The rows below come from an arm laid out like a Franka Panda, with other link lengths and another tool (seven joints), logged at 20 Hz.
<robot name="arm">
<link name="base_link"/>
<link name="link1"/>
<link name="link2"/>
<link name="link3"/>
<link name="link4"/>
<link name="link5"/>
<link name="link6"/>
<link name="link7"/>
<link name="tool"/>
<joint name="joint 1" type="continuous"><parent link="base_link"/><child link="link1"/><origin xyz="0 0 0.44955"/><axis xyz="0 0 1"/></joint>
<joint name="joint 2" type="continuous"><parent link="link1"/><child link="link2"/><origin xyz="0 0 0"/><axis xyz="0 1 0"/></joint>
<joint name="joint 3" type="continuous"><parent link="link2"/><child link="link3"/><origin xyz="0 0 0.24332"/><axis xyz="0 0 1"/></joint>
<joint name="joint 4" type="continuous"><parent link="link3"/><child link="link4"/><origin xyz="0.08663 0 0"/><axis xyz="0 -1 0"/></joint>
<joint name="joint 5" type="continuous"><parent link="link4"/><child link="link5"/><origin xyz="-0.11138 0 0.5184"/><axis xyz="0 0 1"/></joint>
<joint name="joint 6" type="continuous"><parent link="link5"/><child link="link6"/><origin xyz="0 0 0"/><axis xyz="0 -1 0"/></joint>
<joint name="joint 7" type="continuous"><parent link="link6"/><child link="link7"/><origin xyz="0.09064 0 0"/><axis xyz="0 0 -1"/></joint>
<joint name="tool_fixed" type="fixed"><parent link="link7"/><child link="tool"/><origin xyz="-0.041 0.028 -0.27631" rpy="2.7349 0 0.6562"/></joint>
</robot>
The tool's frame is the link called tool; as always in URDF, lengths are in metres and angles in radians. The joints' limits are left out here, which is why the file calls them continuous.
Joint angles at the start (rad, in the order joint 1, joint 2, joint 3, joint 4, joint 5, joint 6, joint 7):
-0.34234, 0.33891, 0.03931, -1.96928, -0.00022, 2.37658, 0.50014
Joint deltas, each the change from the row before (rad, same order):
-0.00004, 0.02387, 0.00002, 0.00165, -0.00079, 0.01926, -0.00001
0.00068, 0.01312, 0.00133, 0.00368, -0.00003, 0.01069, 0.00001
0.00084, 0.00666, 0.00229, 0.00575, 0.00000, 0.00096, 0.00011
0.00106, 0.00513, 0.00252, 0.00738, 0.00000, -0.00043, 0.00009
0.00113, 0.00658, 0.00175, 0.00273, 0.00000, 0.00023, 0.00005
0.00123, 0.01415, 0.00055, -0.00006, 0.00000, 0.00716, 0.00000
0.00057, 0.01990, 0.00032, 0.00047, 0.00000, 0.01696, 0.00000
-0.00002, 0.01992, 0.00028, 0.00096, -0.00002, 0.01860, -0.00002
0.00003, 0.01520, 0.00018, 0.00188, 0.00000, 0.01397, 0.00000
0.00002, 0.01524, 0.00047, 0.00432, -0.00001, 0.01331, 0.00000
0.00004, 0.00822, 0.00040, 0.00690, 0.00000, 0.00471, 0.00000
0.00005, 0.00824, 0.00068, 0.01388, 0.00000, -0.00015, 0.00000
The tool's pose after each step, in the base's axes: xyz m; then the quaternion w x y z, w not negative. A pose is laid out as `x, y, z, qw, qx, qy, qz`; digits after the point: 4 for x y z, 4 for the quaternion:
0.6880, -0.1657, 0.0996, 0.2023, 0.9759, -0.0798, 0.0177
0.6887, -0.1642, 0.0933, 0.2020, 0.9760, -0.0791, 0.0186
0.6903, -0.1621, 0.0918, 0.2014, 0.9762, -0.0778, 0.0191
0.6930, -0.1601, 0.0922, 0.2011, 0.9764, -0.0764, 0.0204
0.6928, -0.1576, 0.0891, 0.2002, 0.9767, -0.0748, 0.0191
0.6901, -0.1552, 0.0797, 0.1990, 0.9771, -0.0734, 0.0159
0.6878, -0.1535, 0.0675, 0.1983, 0.9773, -0.0730, 0.0149
0.6859, -0.1524, 0.0556, 0.1978, 0.9774, -0.0730, 0.0149
0.6849, -0.1517, 0.0471, 0.1975, 0.9775, -0.0732, 0.0152
0.6850, -0.1512, 0.0399, 0.1973, 0.9774, -0.0734, 0.0165
0.6870, -0.1513, 0.0381, 0.1974, 0.9774, -0.0737, 0.0182
0.6917, -0.1521, 0.0394, 0.1977, 0.9772, -0.0741, 0.0209

